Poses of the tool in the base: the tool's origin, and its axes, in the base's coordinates. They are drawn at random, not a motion.
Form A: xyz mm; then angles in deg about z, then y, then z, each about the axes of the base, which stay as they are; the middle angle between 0 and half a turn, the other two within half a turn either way.
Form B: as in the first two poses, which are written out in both.
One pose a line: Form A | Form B
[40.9 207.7 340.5 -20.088 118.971 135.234] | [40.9 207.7 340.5 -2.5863 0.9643 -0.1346]
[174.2 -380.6 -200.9 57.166 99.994 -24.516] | [174.2 -380.6 -200.9 1.7775 0.5633 1.2544]
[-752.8 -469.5 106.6 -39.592 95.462 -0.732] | [-752.8 -469.5 106.6 -1.7197 0.8743 -1.6982]
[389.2 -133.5 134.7 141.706 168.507 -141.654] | [389.2 -133.5 134.7 3.0163 -0.1570 -1.7941]
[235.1 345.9 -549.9 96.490 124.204 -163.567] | [235.1 345.9 -549.9 2.1708 -0.0936 -1.3478]
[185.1 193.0 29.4 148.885 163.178 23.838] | [185.1 193.0 29.4 2.9866 -0.2504 0.9787]
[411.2 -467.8 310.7 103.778 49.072 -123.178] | [411.2 -467.8 310.7 0.8420 -0.1809 -0.4198]
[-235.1 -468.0 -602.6 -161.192 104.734 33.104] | [-235.1 -468.0 -602.6 -2.2550 -1.1567 -0.3516]
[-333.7 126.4 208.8 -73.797 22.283 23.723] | [-333.7 126.4 208.8 -0.3749 0.1060 -0.8941]
